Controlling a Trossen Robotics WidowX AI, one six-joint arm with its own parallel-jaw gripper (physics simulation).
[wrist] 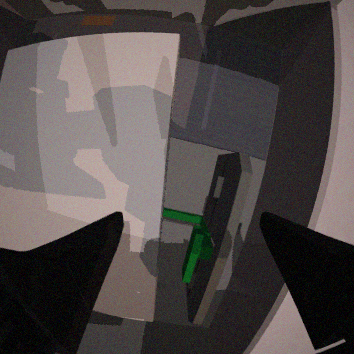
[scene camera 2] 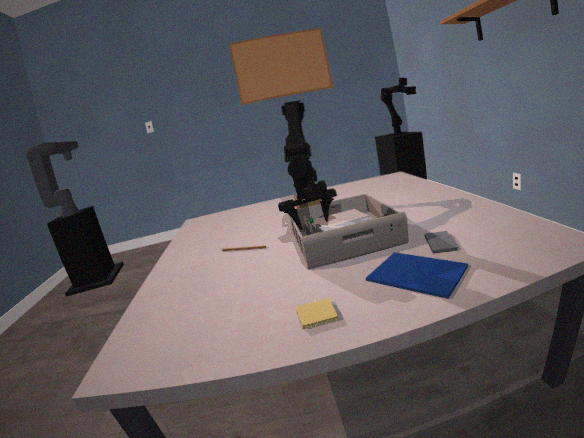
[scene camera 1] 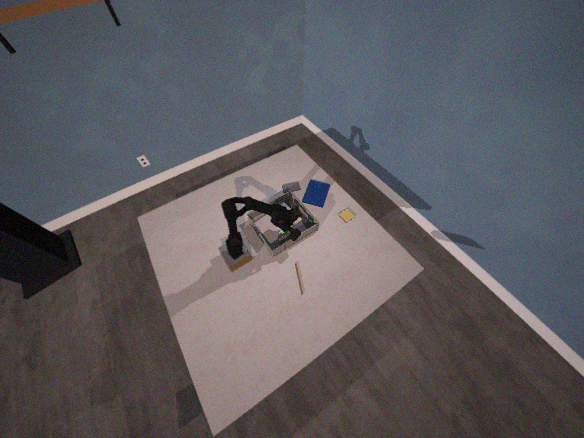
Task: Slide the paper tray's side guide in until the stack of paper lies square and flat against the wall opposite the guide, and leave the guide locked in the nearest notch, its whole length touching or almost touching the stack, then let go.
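Places are measured from the arm's base along level axes (x ahead, y left, z up), in millimetres.
Where they show: gripper, fingertip midpoint: (wrist: 192, 219) (scene camera 2: 314, 225) (scene camera 1: 288, 232); arm's base at its link origin: (scene camera 1: 236, 252).
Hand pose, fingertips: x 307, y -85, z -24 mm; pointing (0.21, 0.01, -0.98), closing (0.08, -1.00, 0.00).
Things, the pixels of their top centre, and the offset from my fingertips.
- grey paper tray at its top centre: (wrist: 21, 164) (scene camera 2: 339, 210) (scene camera 1: 282, 217) dx +29, dy +85, dz +36 mm
- white paper stack at its top centre: (wrist: 56, 183) (scene camera 2: 346, 222) (scene camera 1: 277, 221) dx +10, dy +109, dz -19 mm
- upright side guide at its top centre: (wrist: 205, 261) (scene camera 2: 309, 218) (scene camera 1: 286, 232) dx -15, dy -6, dz +22 mm
- book at its top centre: (scene camera 2: 417, 271) (scene camera 1: 316, 192) dx +375, dy +127, dz -52 mm
- grey flat object at its top centre: (scene camera 2: 440, 240) (scene camera 1: 291, 186) dx +279, dy +282, dz -50 mm
- yellow pad at its top centre: (scene camera 2: 315, 310) (scene camera 1: 346, 215) dx +383, dy -141, dz -48 mm
- pencil-like stick at its top centre: (scene camera 2: 243, 247) (scene camera 1: 298, 278) dx -128, dy -235, dz -53 mm
The grey paper tray (scene camera 1: 287, 248) (scene camera 2: 370, 245) (wrist: 305, 125) stands on the table. The white paper stack (scene camera 1: 265, 227) (scene camera 2: 350, 217) (wrist: 125, 60) lies in it; its contact with the wall opposite the guide is unclear. The upright side guide (wrist: 220, 215) stands right of the stack in the wrist view, with a strip of tray floor between them. Its green latch (scene camera 2: 311, 220) (wrist: 195, 245) reaches towards the stack's edge. My gripper (scene camera 1: 294, 233) (scene camera 2: 313, 223) (wrist: 192, 219) is open and empty, its fingertips apart above the latch, one over the stack, one beyond the guide. Notch engagement is not visible.
A blue folder or book (scene camera 1: 316, 193) (scene camera 2: 420, 274), a grey flat object (scene camera 1: 291, 186) (scene camera 2: 441, 241) and a yellow pad (scene camera 1: 347, 215) (scene camera 2: 317, 313) lie near the tray. A pencil-like stick (scene camera 1: 299, 278) (scene camera 2: 244, 248) lies on its other side. Tray walls surround the fingers.
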